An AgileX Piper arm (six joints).
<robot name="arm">
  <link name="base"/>
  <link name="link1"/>
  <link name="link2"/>
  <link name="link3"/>
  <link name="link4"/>
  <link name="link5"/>
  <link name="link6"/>
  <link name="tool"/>
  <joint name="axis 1" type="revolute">
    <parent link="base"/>
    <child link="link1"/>
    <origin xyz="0 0 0.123"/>
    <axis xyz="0 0 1"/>
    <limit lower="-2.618" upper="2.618"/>
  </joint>
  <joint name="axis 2" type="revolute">
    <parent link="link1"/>
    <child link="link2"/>
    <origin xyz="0 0 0"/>
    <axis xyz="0 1 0"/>
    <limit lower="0" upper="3.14"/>
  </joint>
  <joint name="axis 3" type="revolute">
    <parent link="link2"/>
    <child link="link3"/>
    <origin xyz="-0.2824 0 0.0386"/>
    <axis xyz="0 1 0"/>
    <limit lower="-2.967" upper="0"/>
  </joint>
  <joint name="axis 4" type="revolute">
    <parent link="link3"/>
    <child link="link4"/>
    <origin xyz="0.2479 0 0.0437"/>
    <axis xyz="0.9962 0 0.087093"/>
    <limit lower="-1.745" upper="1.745"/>
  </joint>
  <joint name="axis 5" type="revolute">
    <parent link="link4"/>
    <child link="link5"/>
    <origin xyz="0 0 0"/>
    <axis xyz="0 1 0"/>
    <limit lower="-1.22" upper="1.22"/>
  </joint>
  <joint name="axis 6" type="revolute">
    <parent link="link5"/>
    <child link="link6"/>
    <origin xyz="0.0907 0 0.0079"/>
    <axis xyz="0.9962 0 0.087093"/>
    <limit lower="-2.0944" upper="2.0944"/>
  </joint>
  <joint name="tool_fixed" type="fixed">
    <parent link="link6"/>
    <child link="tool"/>
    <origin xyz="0 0 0" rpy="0 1.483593 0"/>
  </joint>
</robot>
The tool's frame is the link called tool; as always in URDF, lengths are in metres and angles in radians.
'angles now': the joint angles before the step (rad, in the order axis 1, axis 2, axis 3, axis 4, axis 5, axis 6). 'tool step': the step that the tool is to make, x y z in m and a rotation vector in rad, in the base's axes. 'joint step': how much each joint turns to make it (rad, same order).
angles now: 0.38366 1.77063 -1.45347 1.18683 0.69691 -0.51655
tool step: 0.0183 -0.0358 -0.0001 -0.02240 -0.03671 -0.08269
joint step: -0.09732 0.00011 -0.00004 -0.00224 -0.00411 -0.04352
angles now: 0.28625 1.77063 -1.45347 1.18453 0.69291 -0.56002
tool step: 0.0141 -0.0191 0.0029 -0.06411 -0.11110 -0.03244
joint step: -0.04834 0.01195 -0.02388 -0.00322 -0.03418 -0.11372
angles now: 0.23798 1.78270 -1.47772 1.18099 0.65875 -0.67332
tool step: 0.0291 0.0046 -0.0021 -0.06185 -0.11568 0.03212
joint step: -0.00388 0.10181 -0.13021 0.00017 -0.01016 -0.11692
